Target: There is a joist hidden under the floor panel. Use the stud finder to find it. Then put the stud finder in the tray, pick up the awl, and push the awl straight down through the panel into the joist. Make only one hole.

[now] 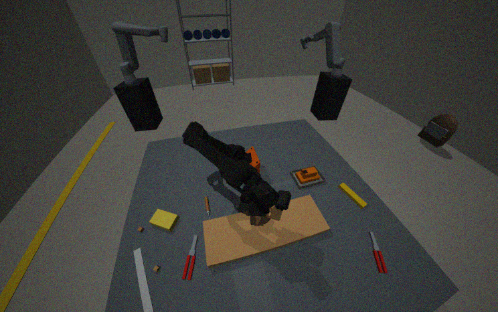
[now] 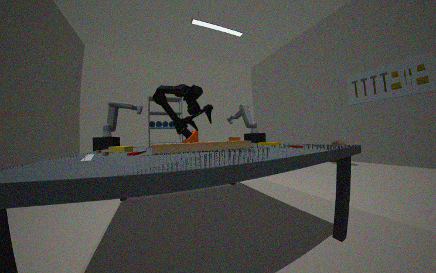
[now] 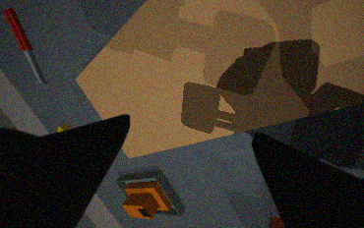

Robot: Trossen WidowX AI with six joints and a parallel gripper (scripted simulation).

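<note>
Right now my gripper tip is 8 cm past the awl, 28 cm to the left of it and 12 cm above it. Round my gripper tip: orange stud finder: 22 cm behind, 26 cm to the left, 8 cm below; indicator window: 22 cm behind, 24 cm to the left, 6 cm below; grey tray: 22 cm behind, 27 cm to the left, 11 cm below.
</note>
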